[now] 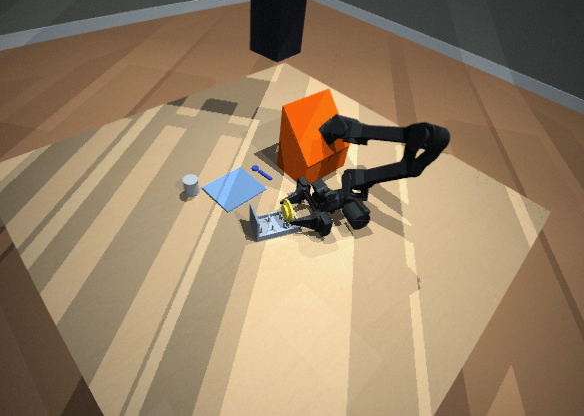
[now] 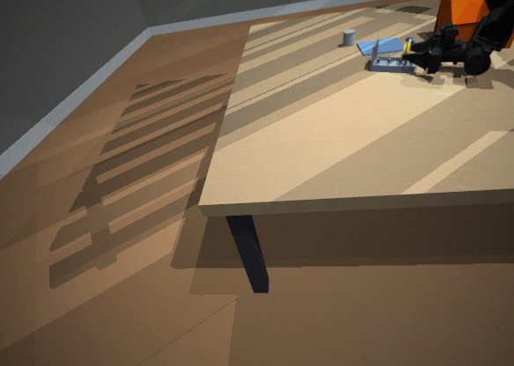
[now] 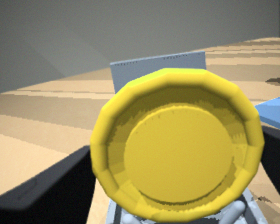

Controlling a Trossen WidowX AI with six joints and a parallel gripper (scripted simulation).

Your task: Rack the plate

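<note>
Now: the yellow plate 10 mm behind my gripper tip. Round my gripper tip: light blue mat (200 mm to the right, 50 mm below); grey dish rack (30 mm below, 20 mm ahead, 10 mm to the right); small blue spoon (200 mm to the right, 110 mm behind, 50 mm below).
</note>
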